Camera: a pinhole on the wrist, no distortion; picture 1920 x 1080 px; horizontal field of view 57.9 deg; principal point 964.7 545.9 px. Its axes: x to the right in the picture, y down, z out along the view. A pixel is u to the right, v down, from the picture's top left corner.
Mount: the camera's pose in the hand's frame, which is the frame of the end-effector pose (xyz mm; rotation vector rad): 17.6 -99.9 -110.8 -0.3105 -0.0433 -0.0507
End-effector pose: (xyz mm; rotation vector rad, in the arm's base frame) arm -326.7 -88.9 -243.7 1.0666 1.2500 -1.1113
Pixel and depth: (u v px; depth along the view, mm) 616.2 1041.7 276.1
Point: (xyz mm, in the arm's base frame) -246.1 -201.1 -196.2
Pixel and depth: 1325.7 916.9 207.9
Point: -310.6 -165.1 -296.8
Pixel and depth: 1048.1 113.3 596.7
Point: -307.6 -595.9 -241.2
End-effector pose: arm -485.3 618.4 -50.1 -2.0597 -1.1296 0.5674
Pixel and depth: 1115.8 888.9 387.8
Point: -570.5 709.5 -274.4
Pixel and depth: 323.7 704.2 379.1
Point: -678.2 571.2 -238.0
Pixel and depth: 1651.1 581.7 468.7
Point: -588.9 888.6 -314.2
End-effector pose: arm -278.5 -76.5 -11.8 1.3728 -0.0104 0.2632
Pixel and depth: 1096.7 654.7 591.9
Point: -193.1 -478.2 195.5
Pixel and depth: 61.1 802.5 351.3
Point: -431.1 -288.7 63.1
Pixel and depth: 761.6 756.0 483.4
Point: -301.8 -385.7 148.7
